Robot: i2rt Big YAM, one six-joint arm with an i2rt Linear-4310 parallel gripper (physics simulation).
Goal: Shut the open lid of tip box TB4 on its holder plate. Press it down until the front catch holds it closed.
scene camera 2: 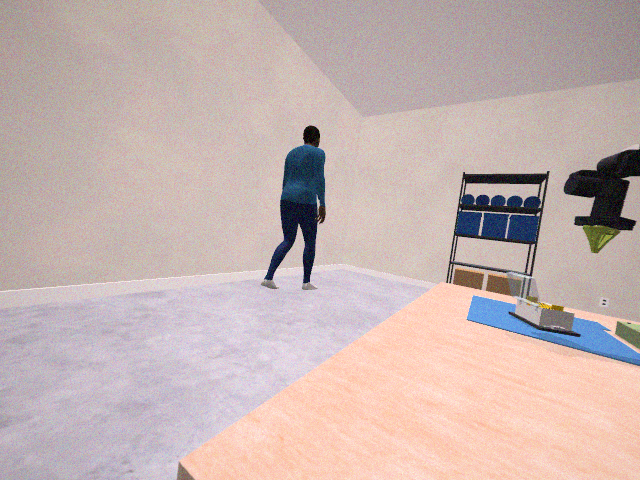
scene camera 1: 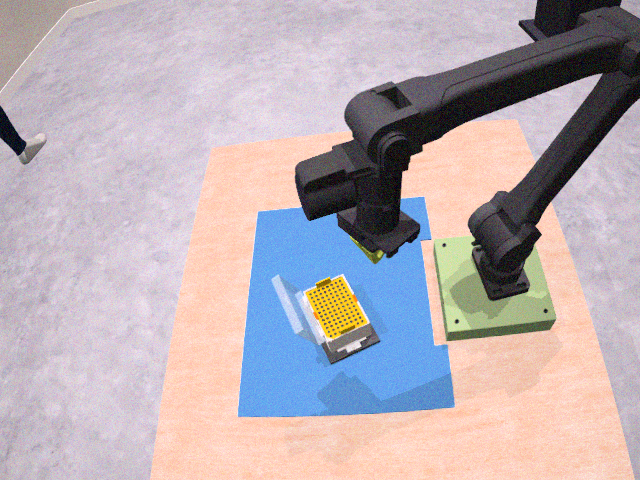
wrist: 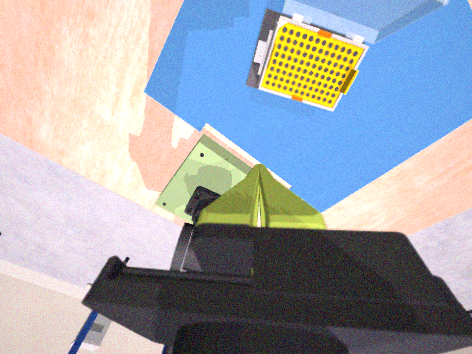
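Where they show: gripper, fingertip midpoint: (scene camera 2: 594,253) (scene camera 1: 376,261) (wrist: 259,170); arm's base, link origin: (scene camera 1: 499,271).
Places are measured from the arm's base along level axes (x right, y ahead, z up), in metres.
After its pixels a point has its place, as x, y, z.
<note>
Tip box TB4 (scene camera 1: 337,308) @(-0.009, 0.329, 0.014) (scene camera 2: 544,315) (wrist: 312,62) @(-0.008, 0.340, 0.013), with a yellow perforated top and pale walls, sits on its dark holder plate (scene camera 1: 334,357) @(-0.085, 0.353, -0.036) (scene camera 2: 547,330) @(-0.090, 0.341, -0.041) (wrist: 254,77) @(-0.063, 0.280, -0.036) on the blue mat. No label is readable. Its clear lid (scene camera 1: 288,304) @(-0.036, 0.406, 0.108) (scene camera 2: 523,285) @(-0.052, 0.402, 0.071) (wrist: 380,15) @(0.016, 0.407, 0.042) stands open, tilted up and away from the box along one long side. My gripper (scene camera 1: 377,259) @(-0.045, 0.253, 0.196) (scene camera 2: 596,251) @(-0.045, 0.253, 0.196) (wrist: 259,170) @(-0.045, 0.253, 0.196) has yellow-green fingers, is shut with nothing between them, and hangs well above the mat, apart from the box and lid. In scene camera 1 the gripper body hides most of the fingers.
The blue mat (scene camera 1: 289,392) @(-0.136, 0.448, -0.044) (scene camera 2: 485,310) @(0.024, 0.475, -0.044) (wrist: 220,75) @(-0.115, 0.252, -0.044) lies on the wooden table (scene camera 1: 206,444) @(-0.214, 0.618, -0.047) (scene camera 2: 361,413) @(-0.734, 0.715, -0.047). The green base block (scene camera 1: 465,325) @(-0.094, 0.103, -0.002) (scene camera 2: 630,330) @(0.020, 0.120, -0.011) (wrist: 175,195) @(-0.094, -0.016, 0.001) carries the arm's foot beside the mat. A person (scene camera 2: 302,175) stands on the floor beyond the table, and a shelf rack (scene camera 2: 506,178) stands behind.
</note>
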